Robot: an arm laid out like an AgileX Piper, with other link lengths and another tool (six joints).
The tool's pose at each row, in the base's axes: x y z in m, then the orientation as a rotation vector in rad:
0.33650 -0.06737 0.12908 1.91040 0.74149 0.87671
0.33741 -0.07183 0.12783 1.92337 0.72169 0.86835
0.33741 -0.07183 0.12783 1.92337 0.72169 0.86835
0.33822 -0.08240 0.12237 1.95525 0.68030 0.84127
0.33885 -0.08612 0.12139 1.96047 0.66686 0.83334
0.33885 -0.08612 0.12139 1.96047 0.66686 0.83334
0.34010 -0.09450 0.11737 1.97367 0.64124 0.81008
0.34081 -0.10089 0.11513 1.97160 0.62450 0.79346
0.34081 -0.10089 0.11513 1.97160 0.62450 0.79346
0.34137 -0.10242 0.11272 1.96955 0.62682 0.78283
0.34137 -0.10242 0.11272 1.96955 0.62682 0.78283
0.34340 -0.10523 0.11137 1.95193 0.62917 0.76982
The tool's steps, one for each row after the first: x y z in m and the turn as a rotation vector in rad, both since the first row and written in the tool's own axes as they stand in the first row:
-0.00327 0.00096 0.00327 0.00175 -0.01560 0.01277
-0.00327 0.00096 0.00327 0.00175 -0.01560 0.01277
-0.01248 0.00080 0.01084 0.01019 -0.05516 0.03755
-0.01526 0.00164 0.01344 0.00878 -0.06688 0.04371
-0.01526 0.00164 0.01344 0.00878 -0.06688 0.04371
-0.02213 0.00188 0.01982 0.00933 -0.09519 0.05344
-0.02728 0.00276 0.02419 0.00089 -0.11386 0.05438
-0.02728 0.00276 0.02419 0.00089 -0.11386 0.05438
-0.02881 0.00137 0.02623 0.00067 -0.12024 0.04745
-0.02881 0.00137 0.02623 0.00067 -0.12024 0.04745
-0.03019 0.00168 0.02967 -0.01255 -0.12712 0.03231

